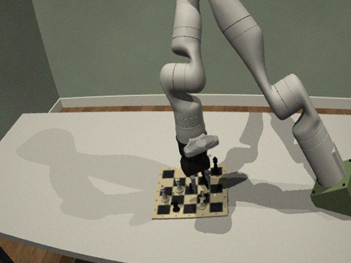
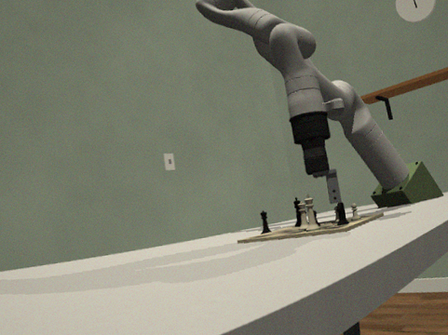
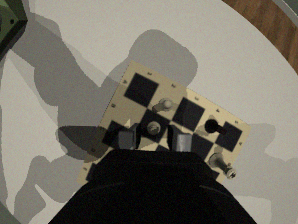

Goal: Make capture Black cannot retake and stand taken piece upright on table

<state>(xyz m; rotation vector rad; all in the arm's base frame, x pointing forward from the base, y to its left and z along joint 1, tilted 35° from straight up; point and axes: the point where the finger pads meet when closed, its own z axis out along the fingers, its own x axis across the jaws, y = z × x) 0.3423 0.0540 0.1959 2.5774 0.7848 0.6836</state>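
The board is 6 cm below my hand, 4 cm ahead of it and 3 cm to the right of it.
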